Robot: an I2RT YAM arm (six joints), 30 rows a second.
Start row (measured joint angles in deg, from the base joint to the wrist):
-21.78, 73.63, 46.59, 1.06, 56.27, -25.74
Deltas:
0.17, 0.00, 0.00, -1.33, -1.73, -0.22
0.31, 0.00, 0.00, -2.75, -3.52, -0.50
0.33, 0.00, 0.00, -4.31, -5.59, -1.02
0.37, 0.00, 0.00, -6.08, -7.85, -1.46
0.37, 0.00, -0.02, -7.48, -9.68, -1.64
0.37, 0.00, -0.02, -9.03, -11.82, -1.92
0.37, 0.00, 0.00, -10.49, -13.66, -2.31
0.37, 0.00, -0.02, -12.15, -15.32, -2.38
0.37, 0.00, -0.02, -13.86, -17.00, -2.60
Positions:
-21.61, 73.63, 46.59, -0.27, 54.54, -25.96
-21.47, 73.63, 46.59, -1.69, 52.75, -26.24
-21.45, 73.63, 46.59, -3.25, 50.68, -26.76
-21.41, 73.63, 46.59, -5.02, 48.42, -27.20
-21.41, 73.63, 46.57, -6.42, 46.59, -27.38
-21.41, 73.63, 46.57, -7.97, 44.45, -27.66
-21.41, 73.63, 46.59, -9.43, 42.61, -28.05
-21.41, 73.63, 46.57, -11.09, 40.95, -28.12
-21.41, 73.63, 46.57, -12.80, 39.27, -28.34

